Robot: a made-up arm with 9 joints. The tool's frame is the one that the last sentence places.
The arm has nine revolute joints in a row. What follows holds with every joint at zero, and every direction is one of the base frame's. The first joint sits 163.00 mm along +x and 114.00 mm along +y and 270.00 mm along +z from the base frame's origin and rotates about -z. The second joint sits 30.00 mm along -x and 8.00 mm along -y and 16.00 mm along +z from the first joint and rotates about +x. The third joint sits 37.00 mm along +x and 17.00 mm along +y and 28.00 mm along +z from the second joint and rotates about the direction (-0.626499, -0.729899, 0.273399). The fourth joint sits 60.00 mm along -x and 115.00 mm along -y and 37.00 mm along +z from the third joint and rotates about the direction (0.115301, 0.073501, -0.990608). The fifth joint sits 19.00 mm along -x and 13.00 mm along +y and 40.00 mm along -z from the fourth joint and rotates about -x. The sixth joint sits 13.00 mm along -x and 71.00 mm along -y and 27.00 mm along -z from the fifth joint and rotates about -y. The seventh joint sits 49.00 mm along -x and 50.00 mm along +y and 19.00 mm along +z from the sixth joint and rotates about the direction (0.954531, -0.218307, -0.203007). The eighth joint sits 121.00 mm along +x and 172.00 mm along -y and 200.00 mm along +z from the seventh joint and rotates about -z. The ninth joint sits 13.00 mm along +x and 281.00 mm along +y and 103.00 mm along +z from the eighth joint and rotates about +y. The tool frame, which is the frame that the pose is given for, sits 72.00 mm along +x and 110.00 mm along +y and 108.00 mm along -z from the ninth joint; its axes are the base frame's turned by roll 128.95, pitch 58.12 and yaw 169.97 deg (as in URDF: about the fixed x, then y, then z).
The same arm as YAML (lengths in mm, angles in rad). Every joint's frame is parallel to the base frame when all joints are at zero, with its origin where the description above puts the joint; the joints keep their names.
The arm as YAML. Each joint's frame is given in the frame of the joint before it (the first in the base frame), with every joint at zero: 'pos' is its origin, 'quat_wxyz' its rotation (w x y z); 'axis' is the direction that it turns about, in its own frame. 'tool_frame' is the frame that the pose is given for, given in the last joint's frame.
length_unit: mm
angle_unit: rad
joints:
  - joint: joint 1
    pos: [163.0, 114.0, 270.0]
    quat_wxyz: [1.0, 0.0, 0.0, 0.0]
    axis: [0.0, 0.0, -1.0]
  - joint: joint 2
    pos: [-30.0, -8.0, 16.0]
    quat_wxyz: [1.0, 0.0, 0.0, 0.0]
    axis: [1.0, 0.0, 0.0]
  - joint: joint 3
    pos: [37.0, 17.0, 28.0]
    quat_wxyz: [1.0, 0.0, 0.0, 0.0]
    axis: [-0.626499, -0.729899, 0.273399]
  - joint: joint 4
    pos: [-60.0, -115.0, 37.0]
    quat_wxyz: [1.0, 0.0, 0.0, 0.0]
    axis: [0.115301, 0.073501, -0.990608]
  - joint: joint 5
    pos: [-19.0, 13.0, -40.0]
    quat_wxyz: [1.0, 0.0, 0.0, 0.0]
    axis: [-1.0, 0.0, 0.0]
  - joint: joint 6
    pos: [-13.0, -71.0, -27.0]
    quat_wxyz: [1.0, 0.0, 0.0, 0.0]
    axis: [0.0, -1.0, 0.0]
  - joint: joint 7
    pos: [-49.0, 50.0, 19.0]
    quat_wxyz: [1.0, 0.0, 0.0, 0.0]
    axis: [0.954531, -0.218307, -0.203007]
  - joint: joint 8
    pos: [121.0, -172.0, 200.0]
    quat_wxyz: [1.0, 0.0, 0.0, 0.0]
    axis: [0.0, 0.0, -1.0]
  - joint: joint 9
    pos: [13.0, 281.0, 103.0]
    quat_wxyz: [1.0, 0.0, 0.0, 0.0]
    axis: [0.0, 1.0, 0.0]
tool_frame:
  pos: [72.0, 110.0, -108.0]
  quat_wxyz: [0.469565, -0.139546, 0.804073, 0.336901]

